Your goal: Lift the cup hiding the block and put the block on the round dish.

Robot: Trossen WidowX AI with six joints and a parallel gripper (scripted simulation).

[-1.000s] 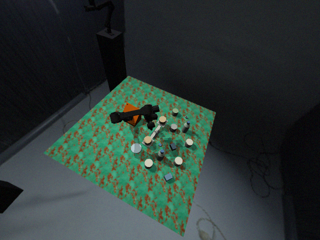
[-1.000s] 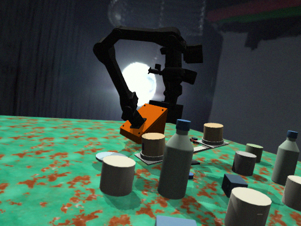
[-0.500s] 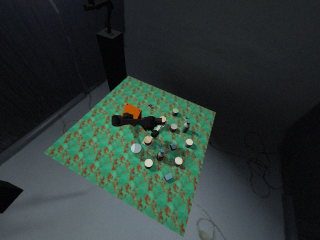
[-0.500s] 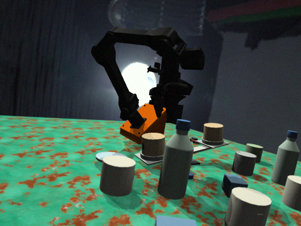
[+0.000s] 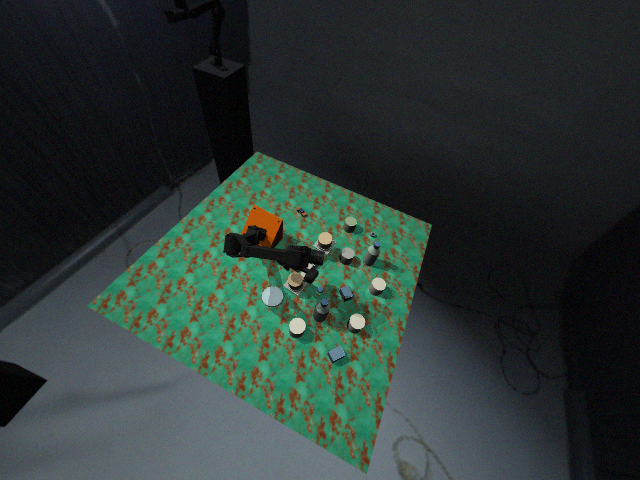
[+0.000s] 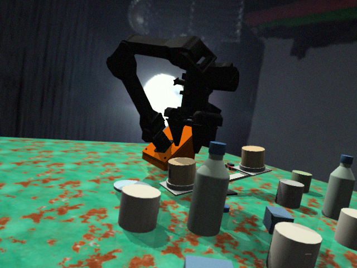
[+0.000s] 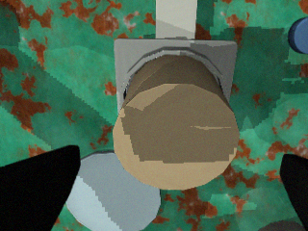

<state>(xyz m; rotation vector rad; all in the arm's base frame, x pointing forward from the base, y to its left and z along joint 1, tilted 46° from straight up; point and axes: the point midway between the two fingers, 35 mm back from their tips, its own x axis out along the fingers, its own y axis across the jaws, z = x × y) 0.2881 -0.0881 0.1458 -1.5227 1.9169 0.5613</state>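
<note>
Now: the small grey block 80 mm below my gripper tip. The rest, counted from my gripper tip: round pale dish (120 mm below, 90 mm to the right, 80 mm behind); then small blue disc (120 mm below, 120 mm ahead, 30 mm to the left); then tiny red toy car (460 mm to the left, 160 mm behind, 110 mm below).
</note>
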